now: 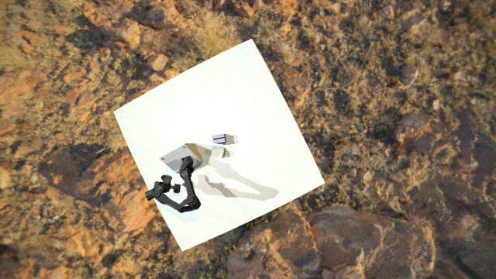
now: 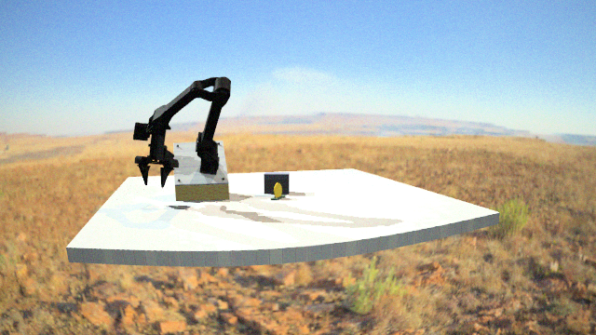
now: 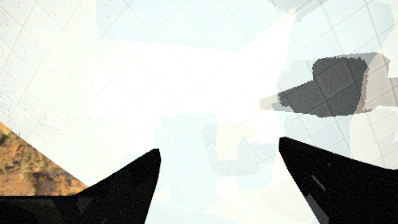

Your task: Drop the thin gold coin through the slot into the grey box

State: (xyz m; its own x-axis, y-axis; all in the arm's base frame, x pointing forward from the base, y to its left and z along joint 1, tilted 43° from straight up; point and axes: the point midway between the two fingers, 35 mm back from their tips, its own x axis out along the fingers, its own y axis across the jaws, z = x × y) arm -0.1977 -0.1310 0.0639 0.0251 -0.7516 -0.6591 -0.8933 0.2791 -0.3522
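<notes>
Right now my gripper tip is 450 mm short of the gold coin, 100 mm to the right of it and 40 mm above it.
</notes>
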